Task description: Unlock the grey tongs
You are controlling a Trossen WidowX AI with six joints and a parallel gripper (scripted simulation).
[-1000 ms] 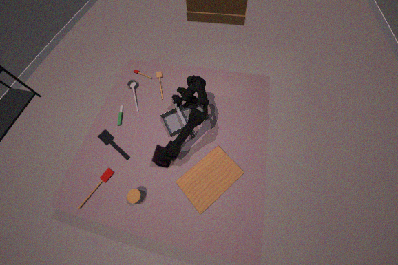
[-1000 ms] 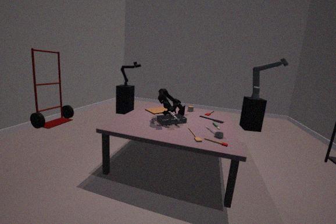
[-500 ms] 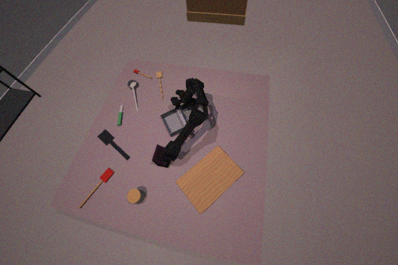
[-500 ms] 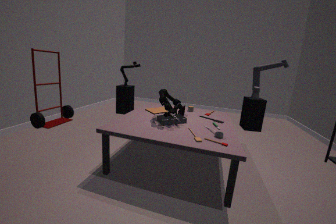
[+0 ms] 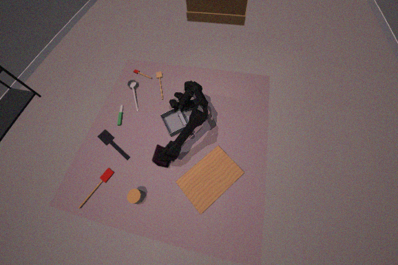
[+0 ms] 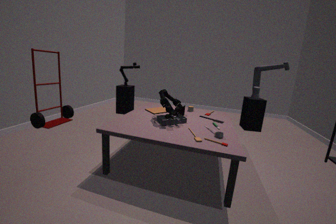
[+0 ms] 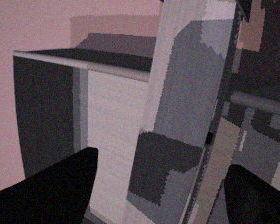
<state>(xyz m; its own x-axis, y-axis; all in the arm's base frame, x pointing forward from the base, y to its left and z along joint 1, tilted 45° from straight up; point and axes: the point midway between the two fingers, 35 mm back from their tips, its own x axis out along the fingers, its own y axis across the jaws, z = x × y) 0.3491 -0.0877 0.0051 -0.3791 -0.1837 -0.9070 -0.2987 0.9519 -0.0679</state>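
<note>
My gripper tip is 44 cm past the wooden board, 25 cm to the left of it and 4 cm above it. Round my gripper tip: roasting tin (5 cm to the right, 3 cm behind, 2 cm below); green-handled tool (46 cm to the left, 4 cm below, 1 cm behind); black spatula (45 cm to the left, 25 cm behind, 5 cm below).
</note>
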